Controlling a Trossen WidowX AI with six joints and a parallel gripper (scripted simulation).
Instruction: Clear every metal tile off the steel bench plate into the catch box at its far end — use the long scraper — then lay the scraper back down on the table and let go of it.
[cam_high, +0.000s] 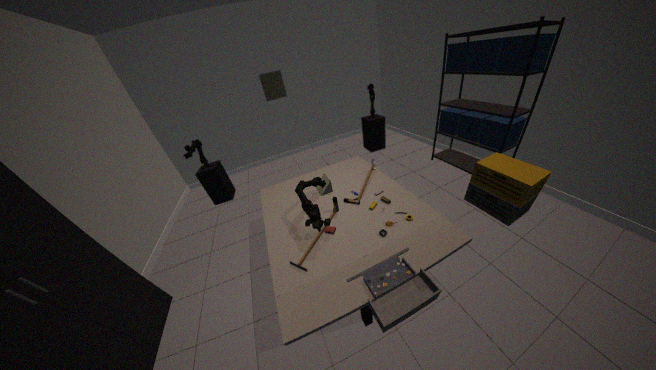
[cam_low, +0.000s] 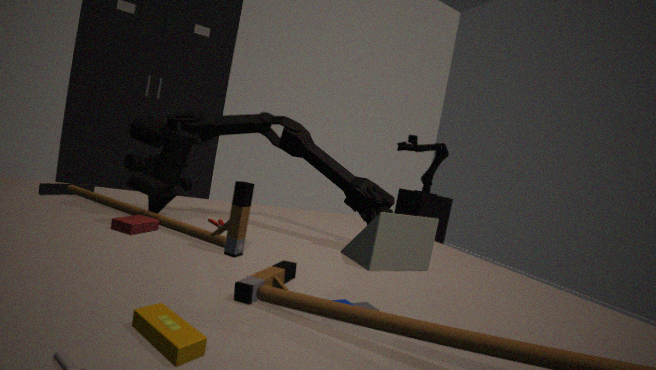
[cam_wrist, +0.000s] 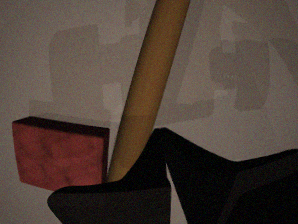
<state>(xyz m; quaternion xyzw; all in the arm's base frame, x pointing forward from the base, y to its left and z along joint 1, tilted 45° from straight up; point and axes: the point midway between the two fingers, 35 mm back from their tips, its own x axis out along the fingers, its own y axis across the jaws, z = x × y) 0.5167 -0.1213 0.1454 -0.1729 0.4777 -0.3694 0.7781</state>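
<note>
Now: gripper tip 30 mm short of the long scraper and 50 mm below it. The rest, counted from my gripper tip: red block (20 mm ahead, 80 mm to the left); red clip (160 mm behind, 20 mm to the right, 10 mm below); yellow block (70 mm behind, 490 mm to the left).
</note>
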